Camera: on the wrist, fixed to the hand. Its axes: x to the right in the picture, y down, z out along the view.
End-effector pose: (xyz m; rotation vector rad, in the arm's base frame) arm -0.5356 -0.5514 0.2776 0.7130 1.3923 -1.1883
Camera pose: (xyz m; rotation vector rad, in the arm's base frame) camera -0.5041 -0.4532 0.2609 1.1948 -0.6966 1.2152
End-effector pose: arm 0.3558 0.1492 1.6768 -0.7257 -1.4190 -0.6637
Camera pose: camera 0.4563 0.1247 1.6620 -1.9208 0.6369 1.7245
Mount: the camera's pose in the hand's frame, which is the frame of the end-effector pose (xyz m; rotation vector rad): -0.0103 0.0637 -0.0822 -0.1649 -0.3216 3.0196
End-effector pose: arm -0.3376 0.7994 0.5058 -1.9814 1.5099 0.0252
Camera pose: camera -0.4256 0.7591 0.5452 1.5926 2.2926 1.3224
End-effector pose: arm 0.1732 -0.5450 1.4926 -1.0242 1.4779 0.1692
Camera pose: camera 0.0692 -0.5554 1.4906 1.8484 1.2691 2.1952
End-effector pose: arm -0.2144 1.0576 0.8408 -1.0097 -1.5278 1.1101
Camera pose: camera -0.1269 1.0775 0.7873 1.4882 -0.7293 -1.2205
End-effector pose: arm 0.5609 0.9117 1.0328 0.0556 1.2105 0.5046
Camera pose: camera 0.4621 0.9458 1.0313 -1.5707 0.2721 -2.3948
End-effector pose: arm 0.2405 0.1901 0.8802 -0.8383 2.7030 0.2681
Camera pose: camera 0.1933 0.2257 0.9664 -2.8862 -0.9906 -0.7346
